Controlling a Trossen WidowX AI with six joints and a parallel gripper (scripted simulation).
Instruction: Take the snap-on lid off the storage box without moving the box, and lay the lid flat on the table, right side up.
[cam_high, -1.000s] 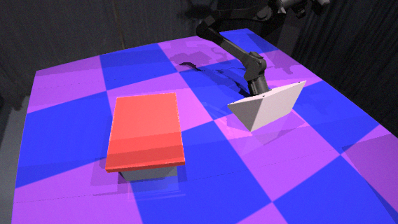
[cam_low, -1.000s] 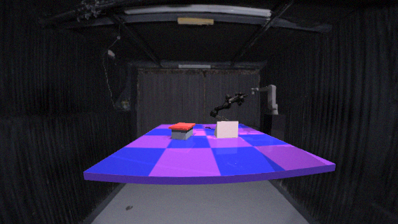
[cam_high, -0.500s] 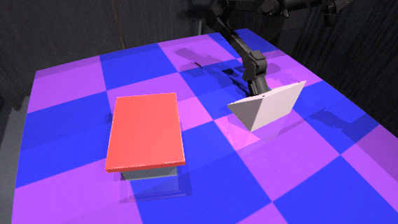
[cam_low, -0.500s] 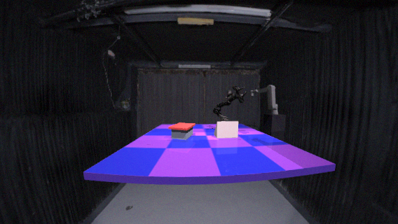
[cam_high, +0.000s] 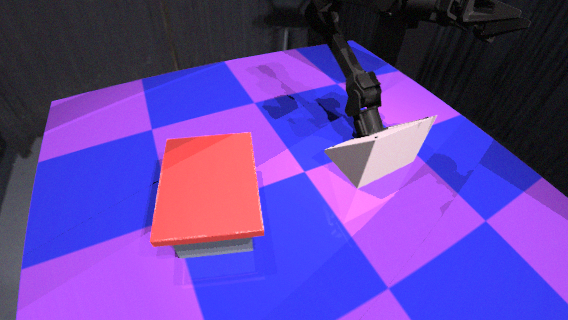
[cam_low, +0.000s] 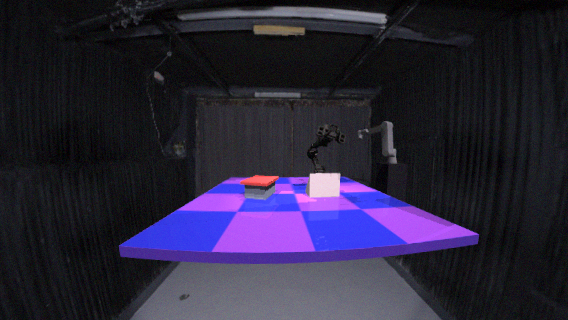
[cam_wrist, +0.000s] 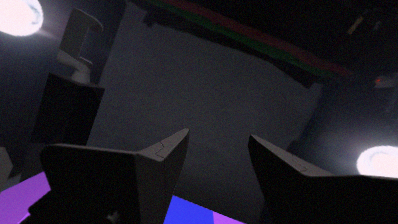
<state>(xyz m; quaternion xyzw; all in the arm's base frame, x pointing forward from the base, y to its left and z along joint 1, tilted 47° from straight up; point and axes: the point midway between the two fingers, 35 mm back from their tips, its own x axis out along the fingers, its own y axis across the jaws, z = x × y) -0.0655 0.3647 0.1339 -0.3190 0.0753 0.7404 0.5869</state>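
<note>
The red lid lies 47 cm ahead of my gripper tip, 14 cm to the right of it and 32 cm below it. Also, from my gripper tip: storage box: 47 cm ahead, 14 cm to the right, 37 cm below.
</note>
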